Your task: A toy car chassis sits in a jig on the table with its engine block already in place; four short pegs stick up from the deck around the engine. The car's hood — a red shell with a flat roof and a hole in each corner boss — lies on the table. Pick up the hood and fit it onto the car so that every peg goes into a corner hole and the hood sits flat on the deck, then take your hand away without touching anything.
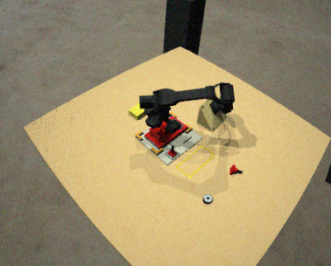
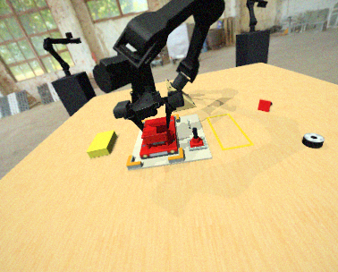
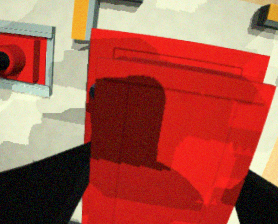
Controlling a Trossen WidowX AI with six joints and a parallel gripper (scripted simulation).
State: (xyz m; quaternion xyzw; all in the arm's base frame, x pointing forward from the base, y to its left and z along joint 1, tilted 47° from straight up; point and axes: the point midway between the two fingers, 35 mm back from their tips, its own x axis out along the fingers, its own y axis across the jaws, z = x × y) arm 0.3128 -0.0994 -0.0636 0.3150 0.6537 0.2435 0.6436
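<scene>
Right now the red hood is 1 cm above my gripper tip. The rest, counted from my gripper tip: white ring 14 cm ahead, 38 cm to the left, 5 cm below; grey engine block 1 cm to the left, 3 cm below; yellow block 7 cm behind, 20 cm to the right, 4 cm below.
</scene>
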